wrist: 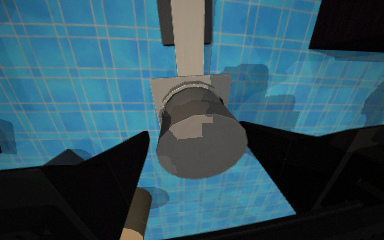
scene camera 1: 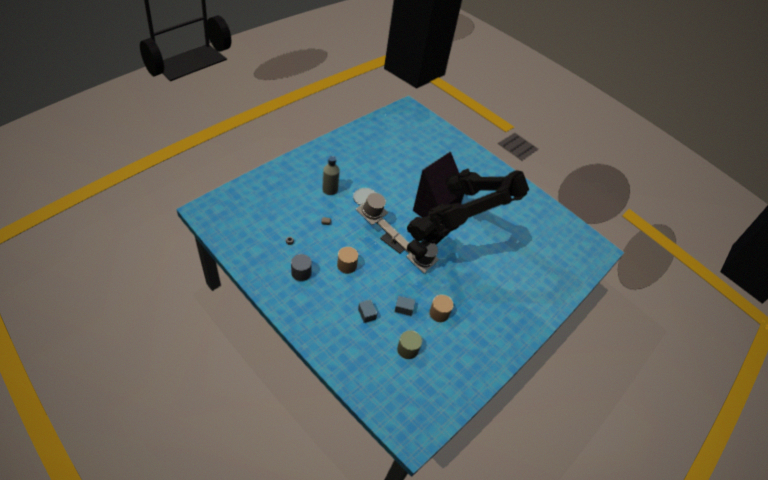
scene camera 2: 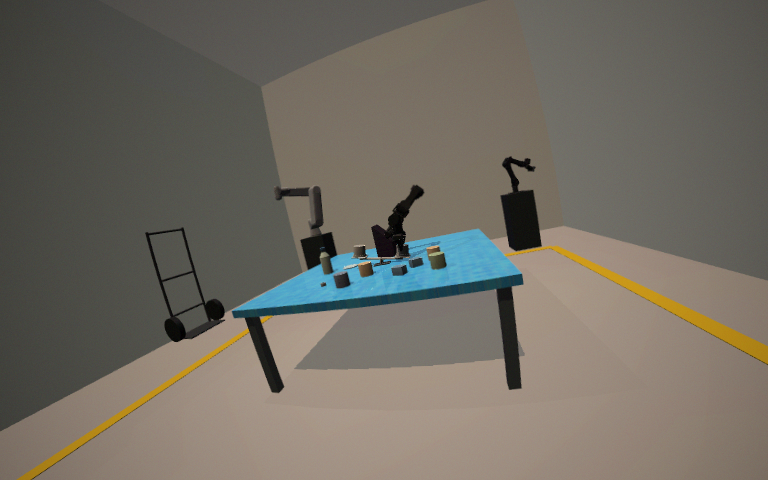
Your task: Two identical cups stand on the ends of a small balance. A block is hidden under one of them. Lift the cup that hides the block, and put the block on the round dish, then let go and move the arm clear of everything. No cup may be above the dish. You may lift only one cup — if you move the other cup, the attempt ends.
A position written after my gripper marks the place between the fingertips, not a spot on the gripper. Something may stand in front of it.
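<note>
I see a grey cup [wrist: 199, 138] and, in the same scene, a balance [scene camera 1: 379, 220]. My gripper [wrist: 194, 130] is open and holds nothing.
</note>
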